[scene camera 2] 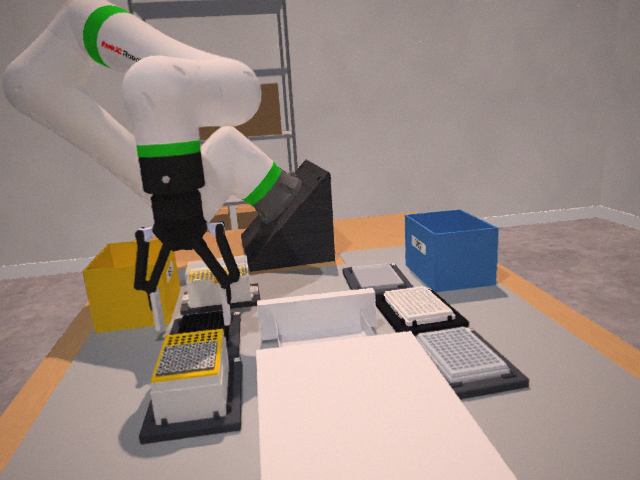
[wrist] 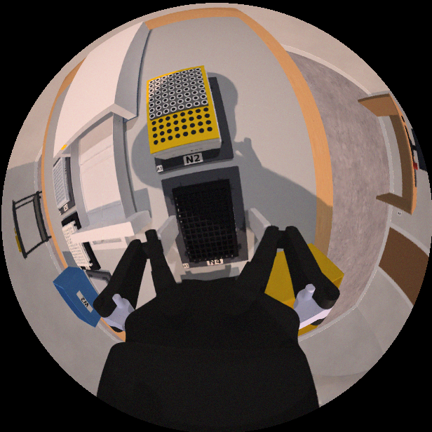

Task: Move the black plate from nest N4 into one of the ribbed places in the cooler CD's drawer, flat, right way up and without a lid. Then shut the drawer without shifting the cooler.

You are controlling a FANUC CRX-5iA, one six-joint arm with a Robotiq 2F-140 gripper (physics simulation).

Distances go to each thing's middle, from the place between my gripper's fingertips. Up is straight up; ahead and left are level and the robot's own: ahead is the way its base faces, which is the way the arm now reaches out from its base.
Right now my hand is 10 mm past the black plate (scene camera 2: pixel 206 321), 10 mm to the right of it and 20 mm above it. Also, from my hand: yellow-topped tip rack (scene camera 2: pixel 190 381): 160 mm ahead, 30 mm to the left, 10 mm above; then drawer (scene camera 2: pixel 307 319): 110 mm ahead, 220 mm to the left; then nest N4 (wrist: pixel 231 172): 10 mm behind, 10 mm to the left, 30 mm below.
